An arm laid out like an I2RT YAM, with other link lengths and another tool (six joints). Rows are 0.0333 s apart.
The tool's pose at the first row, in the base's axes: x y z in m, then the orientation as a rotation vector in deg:
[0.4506, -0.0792, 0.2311, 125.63, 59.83, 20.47]
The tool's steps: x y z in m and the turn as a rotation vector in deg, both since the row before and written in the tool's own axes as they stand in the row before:
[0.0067, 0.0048, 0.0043, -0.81, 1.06, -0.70]
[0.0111, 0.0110, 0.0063, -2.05, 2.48, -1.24]
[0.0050, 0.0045, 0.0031, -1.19, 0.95, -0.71]
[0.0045, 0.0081, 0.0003, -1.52, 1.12, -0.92]
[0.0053, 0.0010, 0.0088, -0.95, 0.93, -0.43]
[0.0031, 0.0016, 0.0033, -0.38, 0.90, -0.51]
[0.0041, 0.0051, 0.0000, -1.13, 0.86, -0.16]
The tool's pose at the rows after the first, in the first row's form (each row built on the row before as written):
[0.4598, -0.0782, 0.2309, 124.52, 60.82, 21.71]
[0.4764, -0.0772, 0.2335, 121.98, 62.62, 24.84]
[0.4837, -0.0763, 0.2344, 120.49, 63.36, 26.10]
[0.4911, -0.0759, 0.2400, 118.56, 64.24, 27.59]
[0.5000, -0.0755, 0.2348, 117.43, 64.77, 28.83]
[0.5046, -0.0748, 0.2338, 116.73, 65.62, 29.73]
[0.5096, -0.0730, 0.2376, 115.62, 65.74, 31.11]

